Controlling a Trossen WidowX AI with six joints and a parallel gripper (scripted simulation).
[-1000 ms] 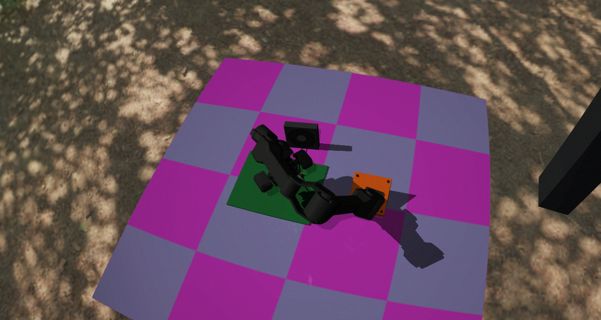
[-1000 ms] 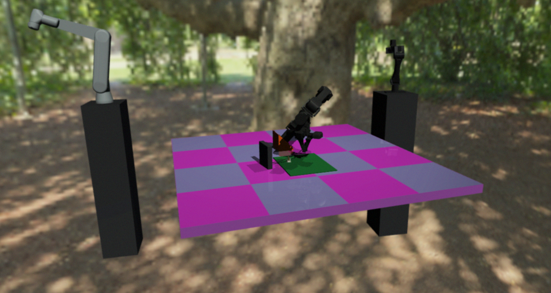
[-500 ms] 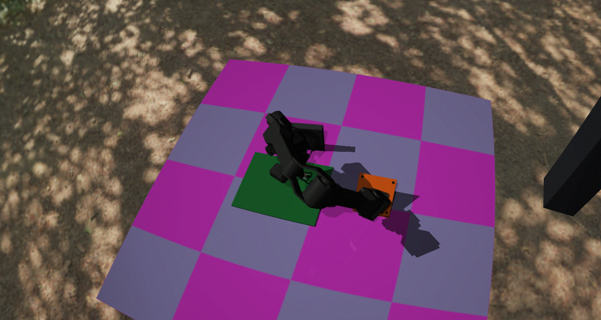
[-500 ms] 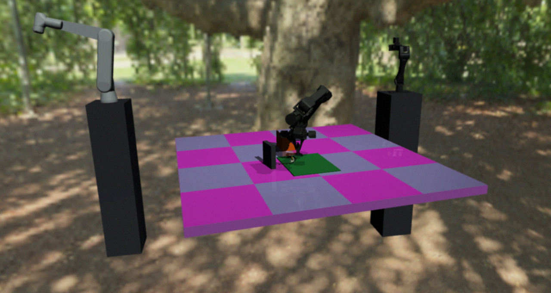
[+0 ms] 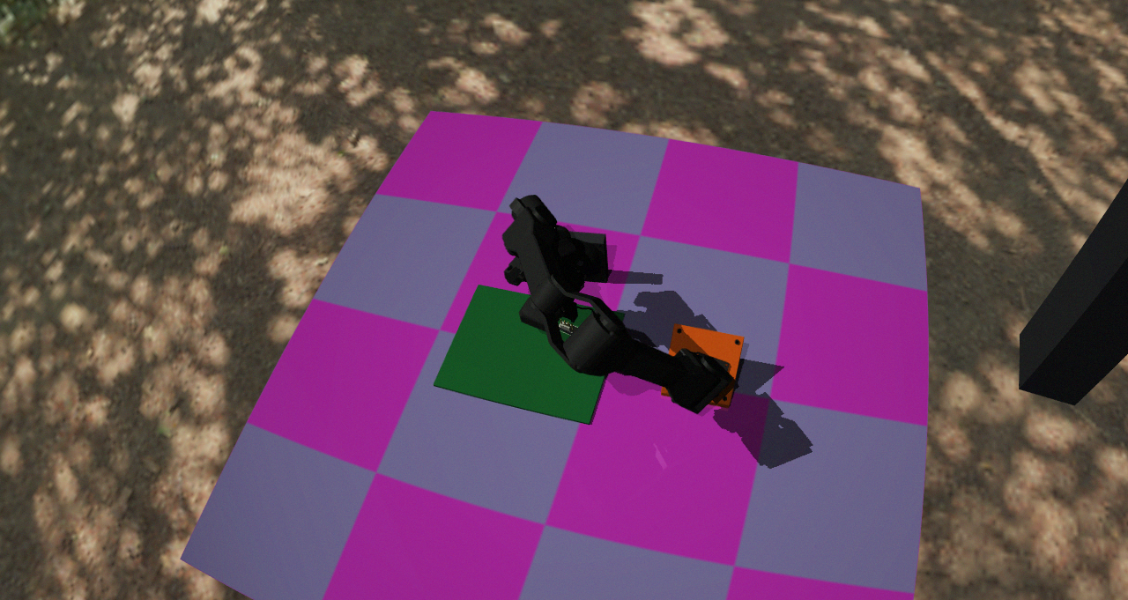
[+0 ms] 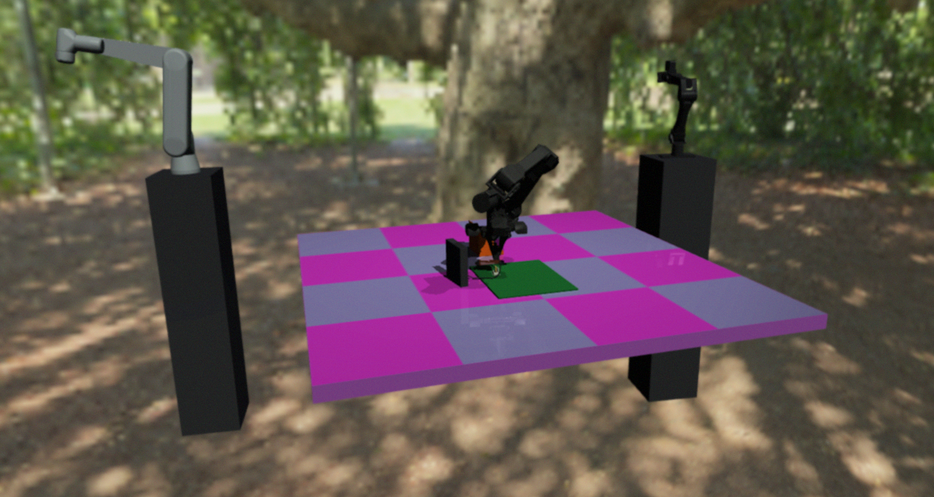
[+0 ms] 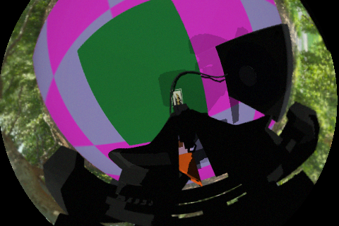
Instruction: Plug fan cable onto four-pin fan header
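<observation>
Right now my gripper tip is 5 cm short of the green board, 7 cm to the right of it and 8 cm above it. Round my gripper tip: black fan (3 cm ahead, 12 cm to the right); then black plug (1 cm behind, 1 cm above).
</observation>
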